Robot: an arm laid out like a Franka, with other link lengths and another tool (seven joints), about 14 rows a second.
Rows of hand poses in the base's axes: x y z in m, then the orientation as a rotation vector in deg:
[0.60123, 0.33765, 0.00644, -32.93, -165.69, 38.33]
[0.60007, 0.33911, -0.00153, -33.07, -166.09, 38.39]
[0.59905, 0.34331, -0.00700, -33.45, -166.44, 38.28]
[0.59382, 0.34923, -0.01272, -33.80, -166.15, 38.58]
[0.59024, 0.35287, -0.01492, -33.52, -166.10, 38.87]
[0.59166, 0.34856, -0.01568, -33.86, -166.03, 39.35]
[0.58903, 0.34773, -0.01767, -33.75, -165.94, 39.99]
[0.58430, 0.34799, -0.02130, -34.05, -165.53, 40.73]
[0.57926, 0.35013, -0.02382, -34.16, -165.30, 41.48]
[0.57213, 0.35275, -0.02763, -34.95, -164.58, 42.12]
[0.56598, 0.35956, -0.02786, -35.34, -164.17, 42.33]
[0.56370, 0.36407, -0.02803, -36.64, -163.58, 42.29]
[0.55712, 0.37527, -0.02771, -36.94, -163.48, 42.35]
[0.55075, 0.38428, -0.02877, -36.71, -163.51, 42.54]
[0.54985, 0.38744, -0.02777, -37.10, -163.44, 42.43]
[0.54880, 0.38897, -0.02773, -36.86, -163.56, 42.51]
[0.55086, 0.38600, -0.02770, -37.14, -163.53, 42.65]
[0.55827, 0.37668, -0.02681, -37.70, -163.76, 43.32]
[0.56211, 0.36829, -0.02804, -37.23, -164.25, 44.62]
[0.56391, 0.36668, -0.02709, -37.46, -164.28, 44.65]
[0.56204, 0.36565, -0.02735, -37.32, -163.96, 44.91]
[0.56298, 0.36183, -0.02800, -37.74, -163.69, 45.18]
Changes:
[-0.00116, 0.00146, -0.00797, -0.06, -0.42, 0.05]
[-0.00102, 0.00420, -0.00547, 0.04, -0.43, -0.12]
[-0.00523, 0.00592, -0.00572, -0.22, 0.13, -0.28]
[-0.00358, 0.00364, -0.00220, -0.17, 0.11, 0.17]
[0.00142, -0.00431, -0.00076, -0.34, -0.09, -0.18]
[-0.00263, -0.00083, -0.00199, -0.42, 0.07, 0.09]
[-0.00473, 0.00026, -0.00363, -0.51, 0.21, -0.25]
[-0.00504, 0.00214, -0.00252, -0.51, 0.11, -0.08]
[-0.00713, 0.00262, -0.00381, -0.47, 0.33, -0.65]
[-0.00615, 0.00681, -0.00023, -0.16, 0.22, -0.35]
[-0.00228, 0.00451, -0.00017, -0.06, 0.08, -0.96]
[-0.00658, 0.01120, 0.00032, -0.06, -0.02, -0.20]
[-0.00637, 0.00901, -0.00106, -0.11, 0.04, 0.16]
[-0.00090, 0.00316, 0.00100, 0.04, -0.07, -0.26]
[-0.00105, 0.00153, 0.00004, -0.04, -0.03, 0.19]
[0.00206, -0.00297, 0.00003, -0.12, -0.08, -0.16]
[0.00741, -0.00932, 0.00089, -0.51, -0.46, -0.17]
[0.00384, -0.00839, -0.00123, -0.85, -0.38, 0.57]
[0.00180, -0.00161, 0.00095, -0.04, -0.11, -0.12]
[-0.00187, -0.00103, -0.00026, -0.16, 0.31, -0.02]
[0.00094, -0.00382, -0.00065, -0.21, 0.06, -0.31]

